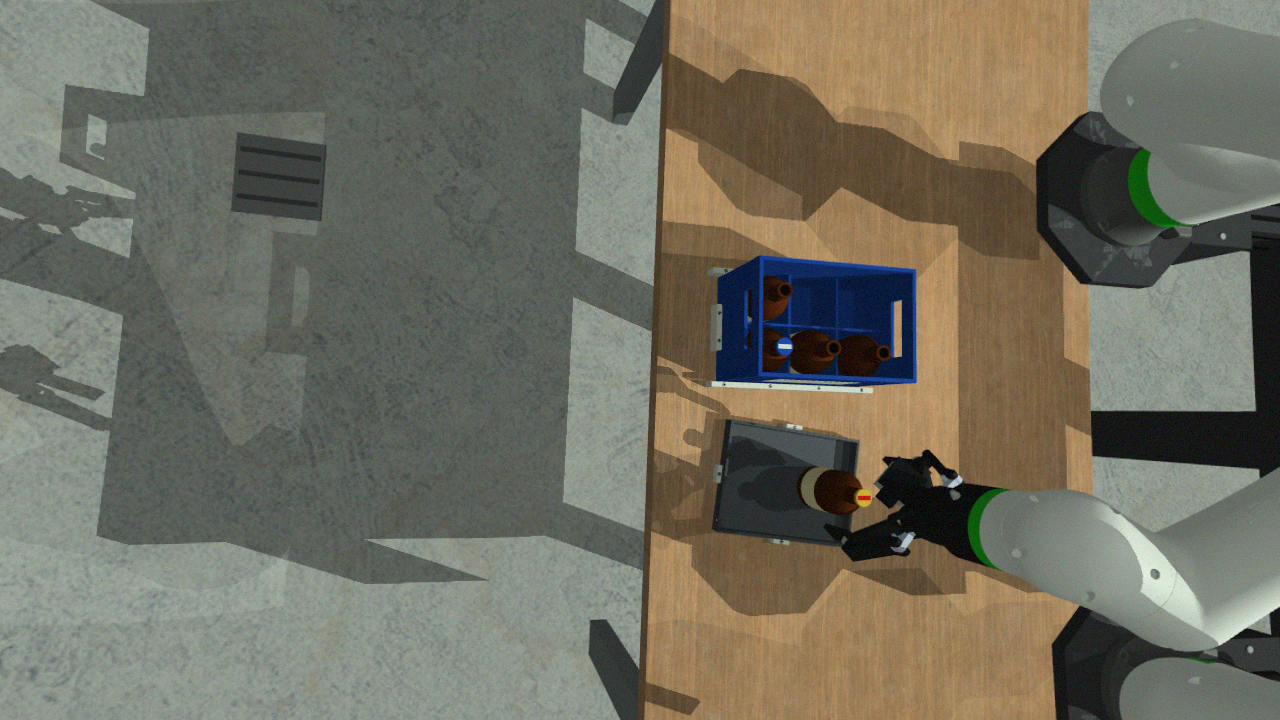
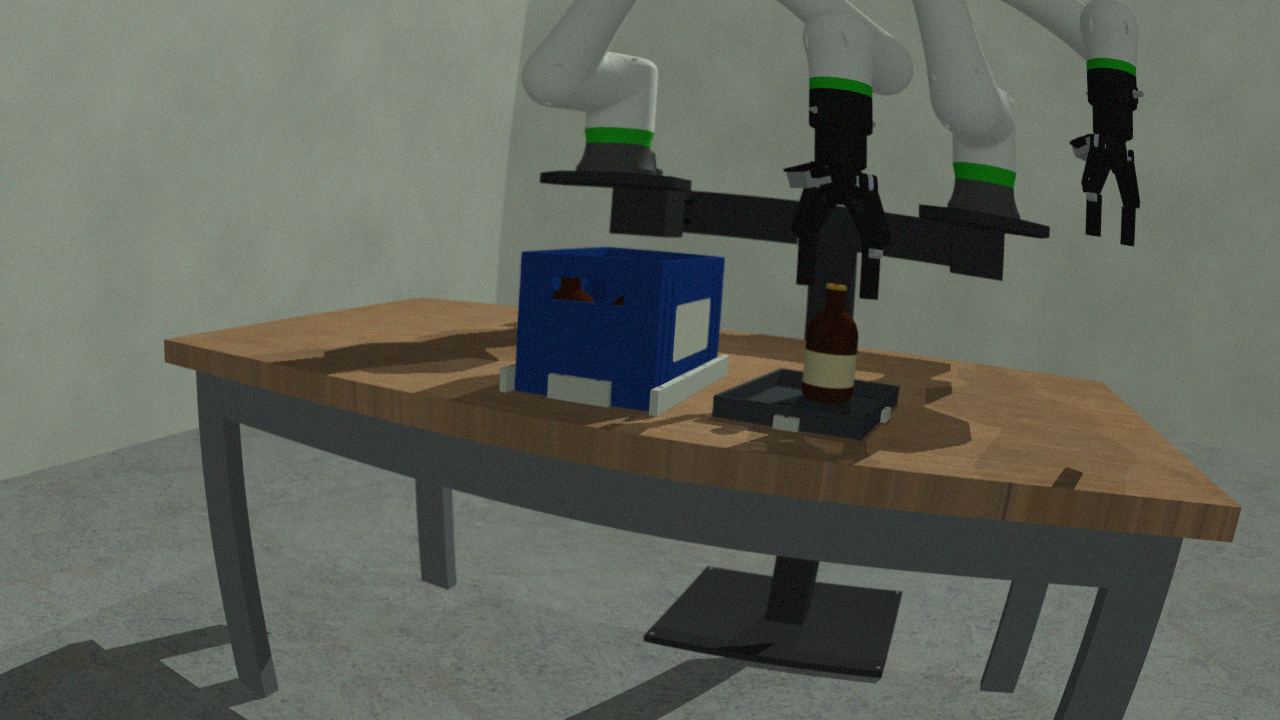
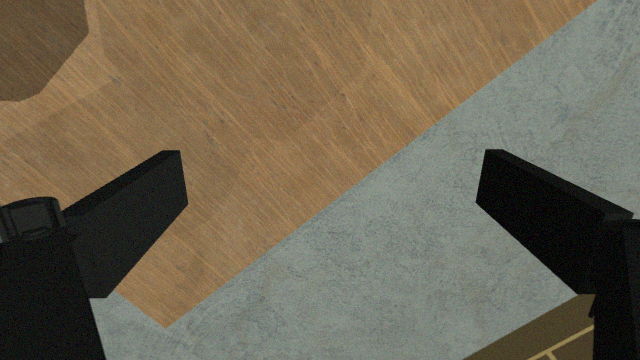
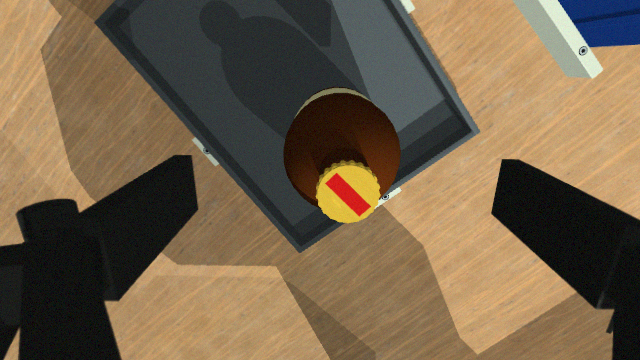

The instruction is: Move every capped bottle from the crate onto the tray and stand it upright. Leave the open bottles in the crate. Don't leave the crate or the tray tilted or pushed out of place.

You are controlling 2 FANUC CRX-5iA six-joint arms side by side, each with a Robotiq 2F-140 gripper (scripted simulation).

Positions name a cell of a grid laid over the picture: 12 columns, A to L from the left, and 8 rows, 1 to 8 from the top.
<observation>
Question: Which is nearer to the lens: the yellow-capped bottle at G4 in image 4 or the dark tray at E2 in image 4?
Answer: The yellow-capped bottle.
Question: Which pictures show my left gripper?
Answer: Image 2 and image 3 only.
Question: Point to a blue crate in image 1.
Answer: H4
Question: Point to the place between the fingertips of my right gripper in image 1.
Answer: I6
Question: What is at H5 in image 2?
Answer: A dark tray.
</observation>
